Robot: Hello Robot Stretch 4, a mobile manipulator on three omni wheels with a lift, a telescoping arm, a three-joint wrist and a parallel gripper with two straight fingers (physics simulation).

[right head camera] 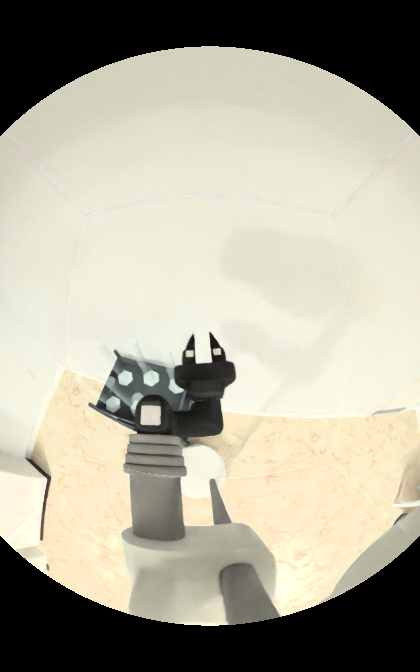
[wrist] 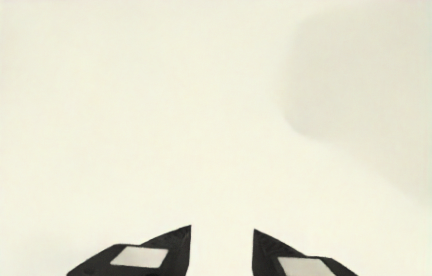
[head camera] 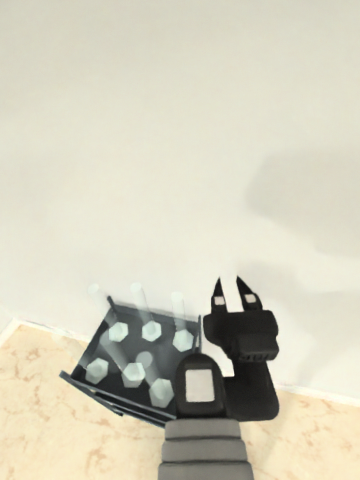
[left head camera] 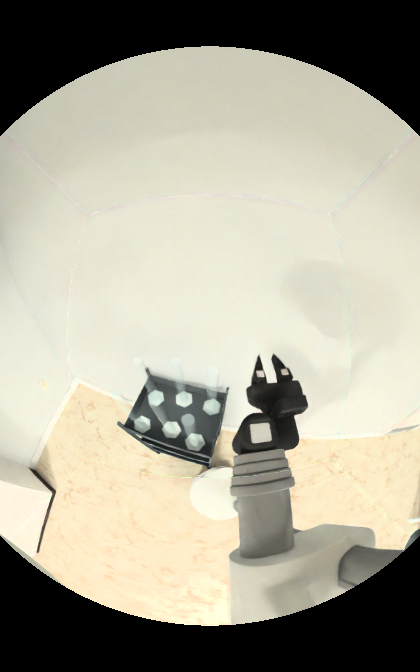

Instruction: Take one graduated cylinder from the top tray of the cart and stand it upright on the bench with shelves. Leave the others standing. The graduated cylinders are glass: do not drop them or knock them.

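Frame: origin at the robot's base, x ahead, y left, z up, level; millimetres.
Seen in the pictures: gripper, fingertip midpoint: [wrist: 221, 246] [head camera: 227, 279].
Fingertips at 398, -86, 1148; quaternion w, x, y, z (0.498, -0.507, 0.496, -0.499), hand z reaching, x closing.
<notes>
A point is followed by its place in that frame, as x, y, z.
Several clear graduated cylinders with pale hexagonal bases stand in two rows on the dark top tray [head camera: 170, 360] {401, 107, 635} [left head camera: 210, 425] of the cart. The back right cylinder [head camera: 183, 341] {459, 49, 675} [left head camera: 212, 406] is the nearest of them to the gripper in the head view. The front right cylinder [head camera: 161, 392] {273, 124, 719} [left head camera: 195, 441] is hidden by the wrist in the right head view. My gripper [head camera: 228, 278] {398, -86, 1148} [left head camera: 266, 356] [right head camera: 202, 334] [wrist: 221, 246] {398, -86, 1148} is open and empty, pointing toward the wall, to the right of the tray in the head view. The bench with shelves does not show.
A pale wall [head camera: 165, 175] {585, 50, 1339} [wrist: 150, 125] {578, 22, 1241} rises behind the cart and fills the wrist view. The wrist and grey arm [left head camera: 265, 525] [right head camera: 157, 505] extend close to the tray's right side. A white round base [left head camera: 212, 492] [right head camera: 205, 465] is on the floor below. A white cabinet [left head camera: 20, 495] stands at the left.
</notes>
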